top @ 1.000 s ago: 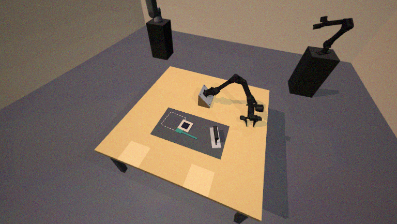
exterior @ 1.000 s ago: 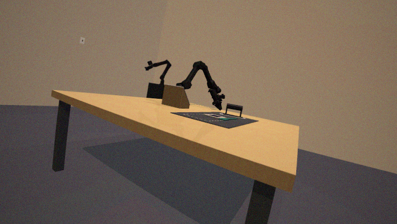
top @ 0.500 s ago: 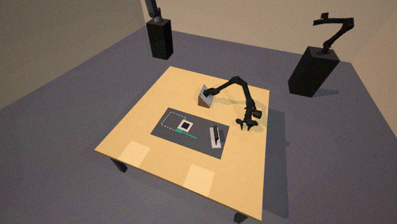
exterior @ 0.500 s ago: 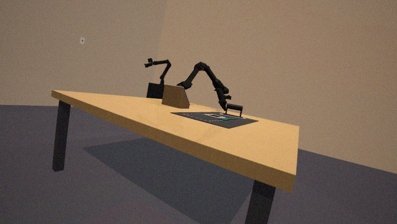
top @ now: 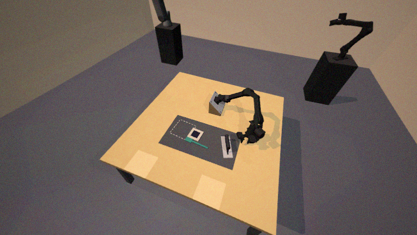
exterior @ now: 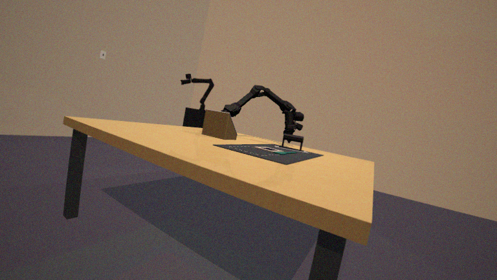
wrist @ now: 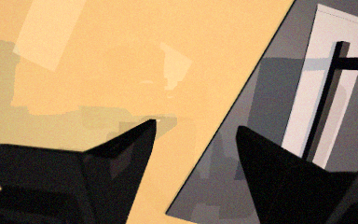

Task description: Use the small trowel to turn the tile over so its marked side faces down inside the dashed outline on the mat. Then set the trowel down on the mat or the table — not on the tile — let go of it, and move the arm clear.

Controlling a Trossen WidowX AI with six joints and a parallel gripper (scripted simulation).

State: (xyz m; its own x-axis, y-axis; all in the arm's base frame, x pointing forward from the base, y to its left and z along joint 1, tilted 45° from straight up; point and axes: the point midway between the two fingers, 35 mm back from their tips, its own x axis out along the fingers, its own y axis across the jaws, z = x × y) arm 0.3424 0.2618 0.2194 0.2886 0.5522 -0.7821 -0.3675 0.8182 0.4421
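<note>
My gripper tip is now 130 mm to the left of the trowel, 80 mm short of it and 10 mm below it. Round my gripper tip: teal strip (400 mm to the right, 100 mm ahead, 30 mm below); tile (420 mm to the right, 30 mm below, 20 mm ahead); dark grey mat (360 mm to the right, 50 mm below, 50 mm ahead).
</note>
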